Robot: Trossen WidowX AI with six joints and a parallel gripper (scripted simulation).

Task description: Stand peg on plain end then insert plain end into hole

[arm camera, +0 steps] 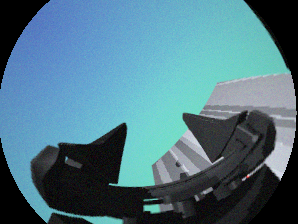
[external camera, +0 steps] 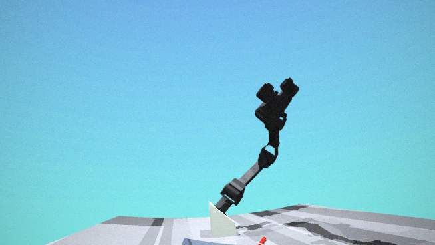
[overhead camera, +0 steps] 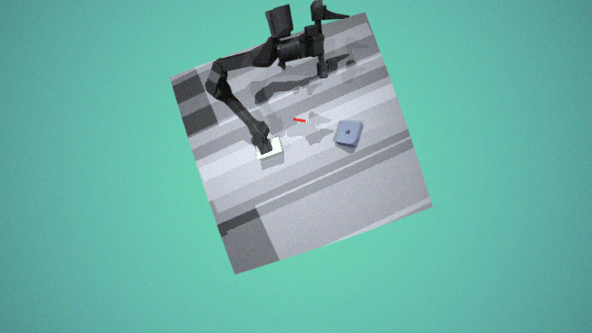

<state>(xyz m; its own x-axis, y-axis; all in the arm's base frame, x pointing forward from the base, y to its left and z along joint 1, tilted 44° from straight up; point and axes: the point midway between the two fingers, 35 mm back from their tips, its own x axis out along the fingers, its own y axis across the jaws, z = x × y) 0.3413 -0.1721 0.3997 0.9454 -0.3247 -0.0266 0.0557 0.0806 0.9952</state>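
The red peg lies 150 mm behind my gripper tip, 60 mm to the right of it and 490 mm below it. Round my gripper tip: sloped blue-grey panel: 60 mm ahead, 240 mm to the right, 440 mm below.
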